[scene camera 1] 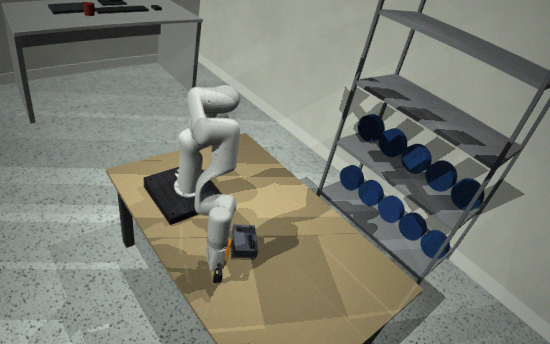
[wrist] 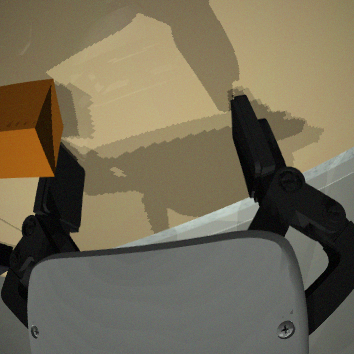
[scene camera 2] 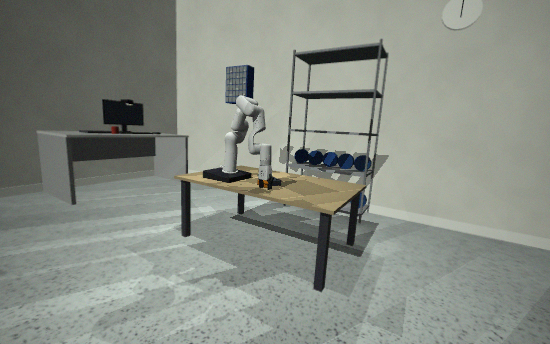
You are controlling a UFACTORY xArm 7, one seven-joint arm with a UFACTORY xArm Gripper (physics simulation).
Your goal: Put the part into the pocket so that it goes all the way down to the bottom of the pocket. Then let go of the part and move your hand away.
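Where they show: gripper, fingertip midpoint: (scene camera 1: pixel 214 272) (wrist: pixel 144 135) (scene camera 2: pixel 265 188); arm's base, link origin: (scene camera 1: pixel 188 187) (scene camera 2: pixel 229 171).
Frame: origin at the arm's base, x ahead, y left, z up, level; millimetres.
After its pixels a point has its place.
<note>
The orange part (scene camera 1: pixel 228 251) {x 367, y -99, z -18 mm} (scene camera 2: pixel 261 183) (wrist: pixel 26 151) {x 382, y -140, z -17 mm} is next to the dark grey block with the pocket (scene camera 1: pixel 245 253) {x 412, y -50, z -26 mm} (scene camera 2: pixel 276 183) {x 415, y -42, z -33 mm}. In the wrist view one end of the part shows at the left edge, by the left finger and outside the gap between the fingers. The rest of it is cut off or hidden by the arm. My gripper (scene camera 1: pixel 217 274) {x 394, y -193, z -42 mm} (scene camera 2: pixel 265 185) {x 394, y -193, z -42 mm} (wrist: pixel 144 135) {x 394, y -193, z -42 mm} is open and empty, low over the table, on the near side of the part in scene camera 1. The pocket opening faces up; its inside is dark and hard to make out.
The wooden table (scene camera 1: pixel 320 280) {x 685, y 93, z -47 mm} (scene camera 2: pixel 320 192) {x 741, y -66, z -47 mm} carries the arm's black base plate (scene camera 1: pixel 167 204) {x 29, y -135, z -7 mm} (scene camera 2: pixel 215 176) {x -32, y -150, z -19 mm}. In the wrist view the table edge runs close behind the fingers. A metal shelf rack (scene camera 1: pixel 500 129) (scene camera 2: pixel 382 90) with blue discs stands beyond the table, and a grey desk (scene camera 1: pixel 112 25) (scene camera 2: pixel 55 150) stands farther off.
</note>
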